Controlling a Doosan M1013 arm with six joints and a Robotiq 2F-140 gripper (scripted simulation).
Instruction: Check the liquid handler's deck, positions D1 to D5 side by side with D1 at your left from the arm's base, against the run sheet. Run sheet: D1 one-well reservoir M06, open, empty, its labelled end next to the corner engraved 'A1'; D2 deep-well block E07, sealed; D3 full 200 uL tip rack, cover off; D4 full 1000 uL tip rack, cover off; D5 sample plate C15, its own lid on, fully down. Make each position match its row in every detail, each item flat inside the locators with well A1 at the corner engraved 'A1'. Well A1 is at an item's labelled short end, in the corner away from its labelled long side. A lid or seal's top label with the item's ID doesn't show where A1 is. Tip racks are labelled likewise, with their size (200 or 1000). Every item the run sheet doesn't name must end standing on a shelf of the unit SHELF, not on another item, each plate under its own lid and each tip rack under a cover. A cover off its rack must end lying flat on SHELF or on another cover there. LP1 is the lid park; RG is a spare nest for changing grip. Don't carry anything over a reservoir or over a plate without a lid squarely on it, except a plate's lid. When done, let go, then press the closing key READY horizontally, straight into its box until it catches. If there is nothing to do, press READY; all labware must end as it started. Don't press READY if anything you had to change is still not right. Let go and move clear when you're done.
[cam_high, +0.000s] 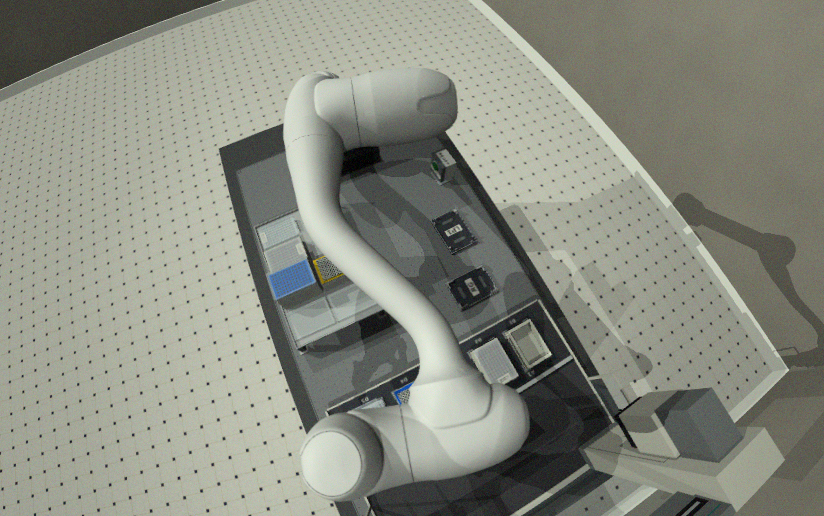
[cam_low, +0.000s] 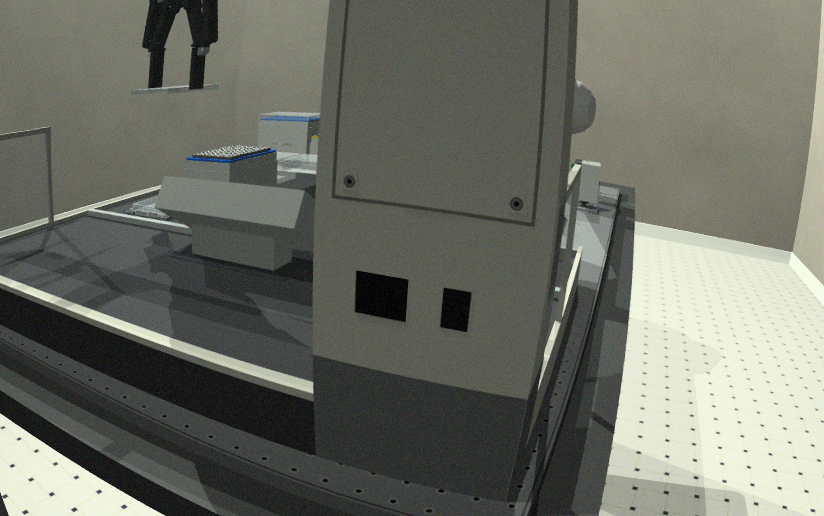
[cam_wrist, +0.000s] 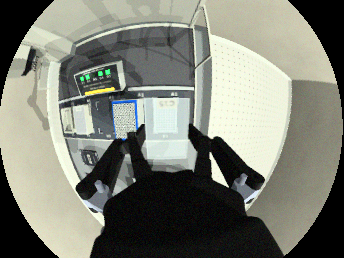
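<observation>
My hand is 210 mm above the white well plate. Also, from my hand: flat lid: 20 mm below; sealed deep-well block: 370 mm to the left, 190 mm below; blue-rimmed tip rack: 10 mm ahead, 130 mm to the left, 150 mm below.
</observation>
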